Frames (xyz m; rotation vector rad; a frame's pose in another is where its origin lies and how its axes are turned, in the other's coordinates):
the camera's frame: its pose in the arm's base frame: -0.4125 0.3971 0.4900 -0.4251 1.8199 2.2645
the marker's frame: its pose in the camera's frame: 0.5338 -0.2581 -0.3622 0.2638 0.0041 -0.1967
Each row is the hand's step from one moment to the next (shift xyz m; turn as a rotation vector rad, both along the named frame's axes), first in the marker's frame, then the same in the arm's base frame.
Working: the marker's frame: its pose in the arm's base frame: -0.7922 0.0894 -0.0038 -0.5344 1.9493 1.8665

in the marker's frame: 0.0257 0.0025 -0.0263 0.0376 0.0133 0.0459
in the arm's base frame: -0.0236 -0.0263 -0.0103 -0.0383 0.0462 -0.0101
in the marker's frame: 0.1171 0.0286 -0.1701 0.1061 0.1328 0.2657
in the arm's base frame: -0.1175 -0.1696 -0.0303 -0.1556 0.2703 0.0472
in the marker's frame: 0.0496 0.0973 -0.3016 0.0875 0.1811 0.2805
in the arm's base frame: -0.0980 -0.2976 0.0686 -0.1648 0.2872 0.0975
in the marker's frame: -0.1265 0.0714 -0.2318 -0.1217 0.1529 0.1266
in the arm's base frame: 0.0667 -0.2278 0.1360 0.0258 0.1337 0.1889
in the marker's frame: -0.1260 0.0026 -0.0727 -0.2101 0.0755 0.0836
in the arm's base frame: 0.1048 -0.0717 0.0710 0.1409 0.0881 0.1710
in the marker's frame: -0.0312 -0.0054 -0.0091 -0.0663 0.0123 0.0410
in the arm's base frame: 0.0293 -0.0091 0.0121 0.0507 0.0419 0.0436
